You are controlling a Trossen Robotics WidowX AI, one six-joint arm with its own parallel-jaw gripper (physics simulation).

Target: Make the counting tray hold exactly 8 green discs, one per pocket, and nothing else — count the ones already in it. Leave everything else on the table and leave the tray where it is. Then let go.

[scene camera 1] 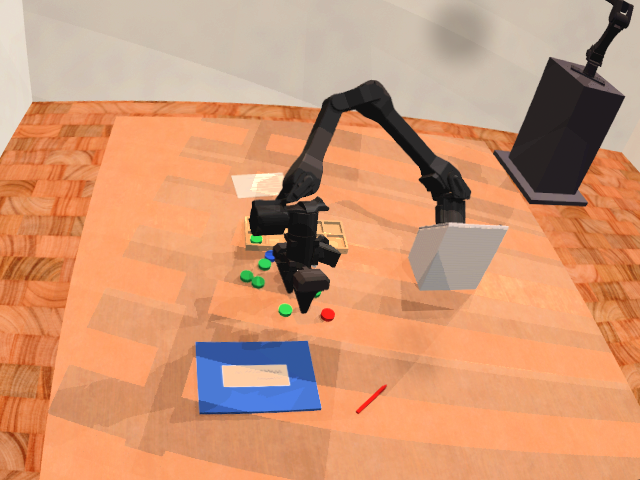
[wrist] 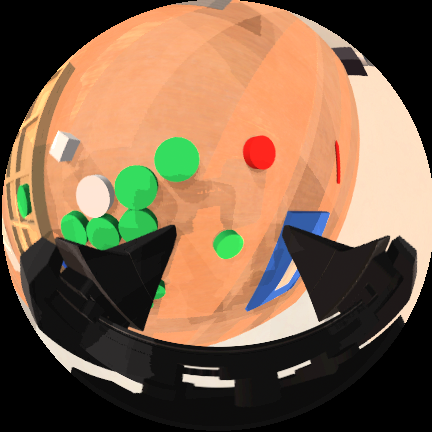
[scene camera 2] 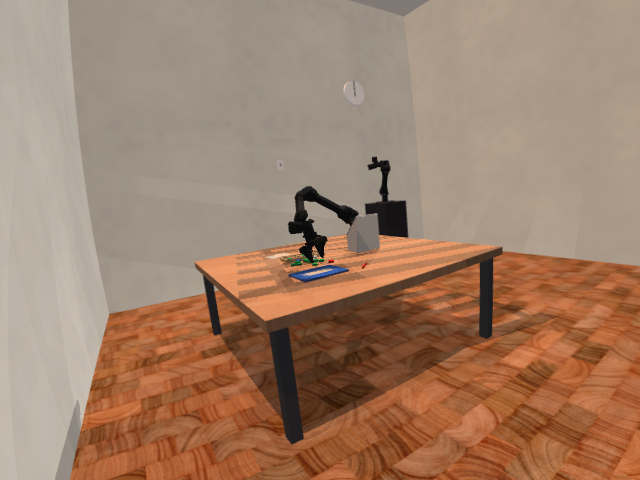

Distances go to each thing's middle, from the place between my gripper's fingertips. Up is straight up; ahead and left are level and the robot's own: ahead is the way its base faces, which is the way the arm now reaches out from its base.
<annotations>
My gripper is now 60 mm past the red disc (wrist: 258, 151), 30 mm to the right of it and 10 mm above it. The rest, counted from my hand: wooden counting tray (scene camera 1: 333, 230) (220 mm to the right, 40 mm behind, 10 mm below); white disc (wrist: 94, 194) (100 mm to the right, 30 mm behind, 10 mm below).
</annotations>
